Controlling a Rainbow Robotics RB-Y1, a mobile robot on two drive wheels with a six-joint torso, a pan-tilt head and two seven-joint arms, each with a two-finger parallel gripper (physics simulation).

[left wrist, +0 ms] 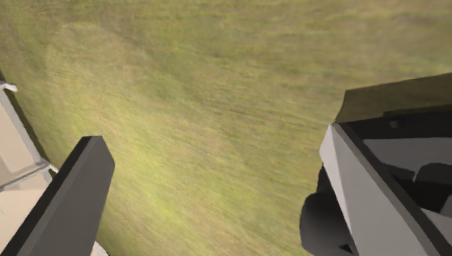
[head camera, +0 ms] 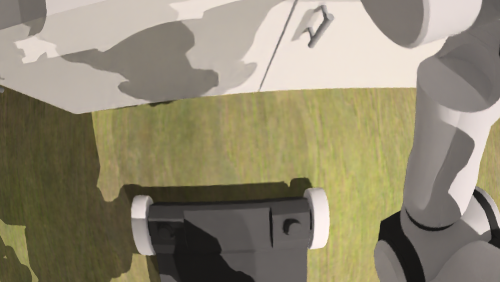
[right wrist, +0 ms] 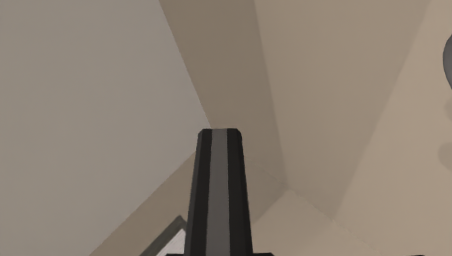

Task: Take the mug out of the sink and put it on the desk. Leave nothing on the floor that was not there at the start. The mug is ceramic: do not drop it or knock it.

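Seen in the pictures: left gripper, fingertip midpoint: point(left wrist: 218, 143); right gripper, fingertip midpoint: point(right wrist: 220, 143); robot's base at its link origin: point(head camera: 228, 221).
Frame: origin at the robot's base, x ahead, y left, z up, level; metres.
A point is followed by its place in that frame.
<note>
The mug, the sink and the desk do not show in these views. My left gripper point(left wrist: 218, 143) {x -0.497, y 0.413, z 0.634 m} is open and empty, with its fingers wide apart above the green-brown floor. My right gripper point(right wrist: 220, 143) {x 0.441, y -0.075, z 1.296 m} is shut with nothing between its fingers. Its wrist view looks towards the ceiling and the upper walls. My right arm point(head camera: 442, 150) {x 0.172, y -0.147, z 1.042 m} hangs at the right of the head view, and its gripper is outside that view.
A white cabinet point(head camera: 365, 60) {x 0.392, y -0.325, z 0.488 m} with a grey handle point(head camera: 318, 27) runs across the top of the head view. My wheeled base point(head camera: 230, 220) {x 0.030, y -0.008, z 0.191 m} point(left wrist: 415, 150) {x -0.390, y 0.178, z 0.170 m} stands on the floor point(head camera: 225, 145) {x 0.248, y -0.007, z 0.001 m} in front of it. Pale panels point(left wrist: 12, 145) {x -4.827, y -1.291, z 0.219 m} lie at the left of the left wrist view.
</note>
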